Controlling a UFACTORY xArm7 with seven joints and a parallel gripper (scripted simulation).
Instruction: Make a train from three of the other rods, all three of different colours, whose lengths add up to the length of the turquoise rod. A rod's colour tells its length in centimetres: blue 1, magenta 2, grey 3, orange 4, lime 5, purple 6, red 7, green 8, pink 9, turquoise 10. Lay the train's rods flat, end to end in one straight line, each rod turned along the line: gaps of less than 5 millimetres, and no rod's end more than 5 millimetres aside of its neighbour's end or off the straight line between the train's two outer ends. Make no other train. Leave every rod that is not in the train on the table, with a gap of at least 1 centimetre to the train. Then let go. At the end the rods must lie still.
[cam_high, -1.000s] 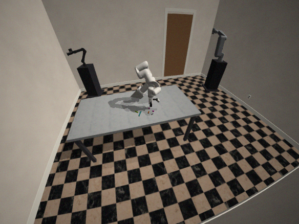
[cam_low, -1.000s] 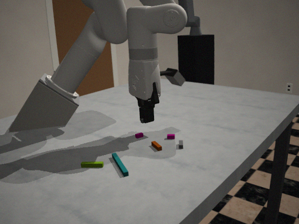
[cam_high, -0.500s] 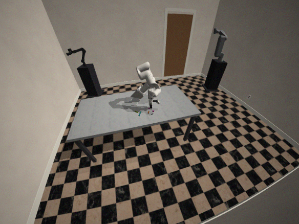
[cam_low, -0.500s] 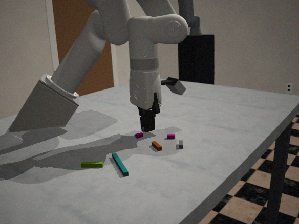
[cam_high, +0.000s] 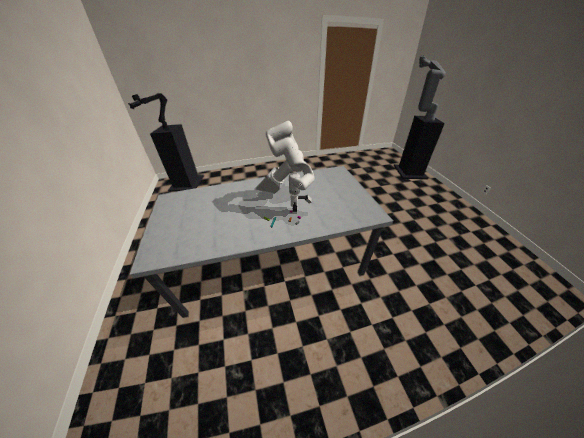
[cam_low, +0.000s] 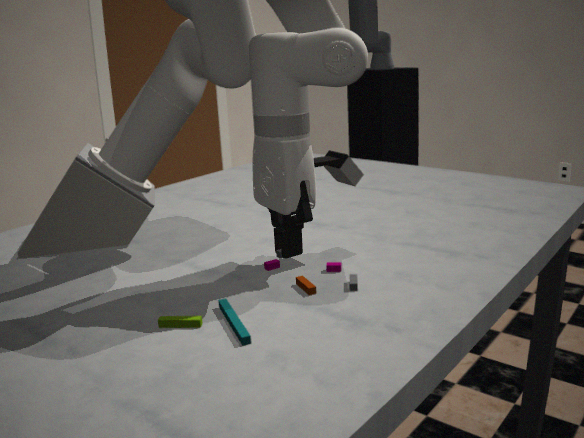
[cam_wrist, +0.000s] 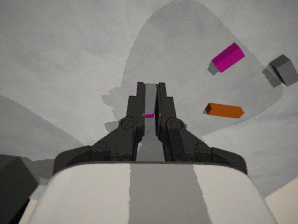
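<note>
The lime rod is 20 cm to the right of my hand, 8 cm ahead of it and 3 cm below it. Round my hand: turquoise rod (15 cm to the right, 11 cm ahead, 3 cm below); then orange rod (9 cm ahead, 3 cm to the right, 3 cm below).
</note>
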